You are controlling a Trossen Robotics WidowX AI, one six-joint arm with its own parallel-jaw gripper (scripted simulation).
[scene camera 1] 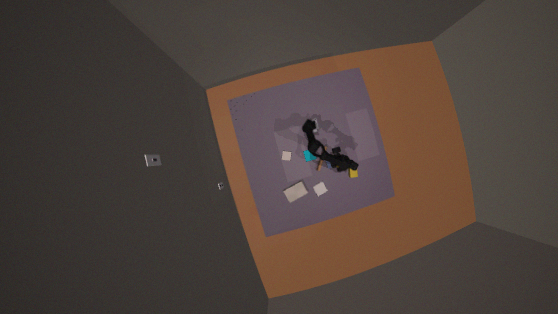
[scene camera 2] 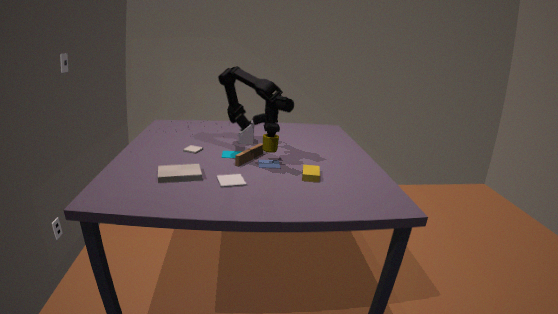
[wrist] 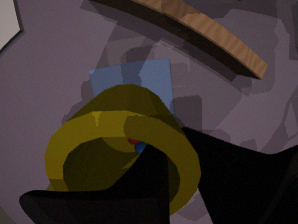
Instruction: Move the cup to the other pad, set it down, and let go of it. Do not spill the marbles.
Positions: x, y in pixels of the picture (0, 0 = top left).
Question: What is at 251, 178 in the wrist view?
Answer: My gripper.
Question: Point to a cup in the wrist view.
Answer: At 91, 151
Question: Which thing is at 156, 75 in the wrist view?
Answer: A blue pad.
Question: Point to a grey slab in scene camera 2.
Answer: At 177, 173
